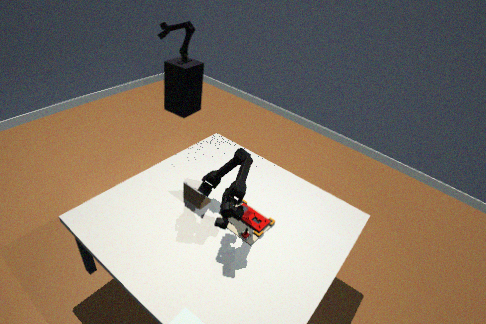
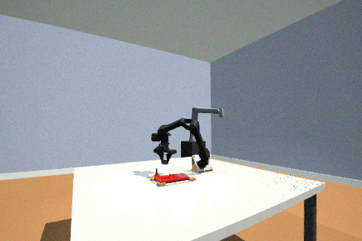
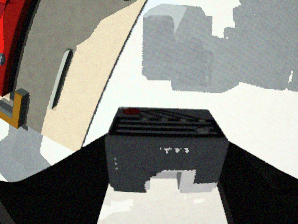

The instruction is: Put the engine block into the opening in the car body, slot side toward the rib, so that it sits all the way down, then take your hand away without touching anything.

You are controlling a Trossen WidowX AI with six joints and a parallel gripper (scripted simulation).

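Right now my gripper tip is 110 mm short of the upright peg, 60 mm to the right of it and 40 mm above it. Also, from my gripper tip: engine block: 10 mm above.
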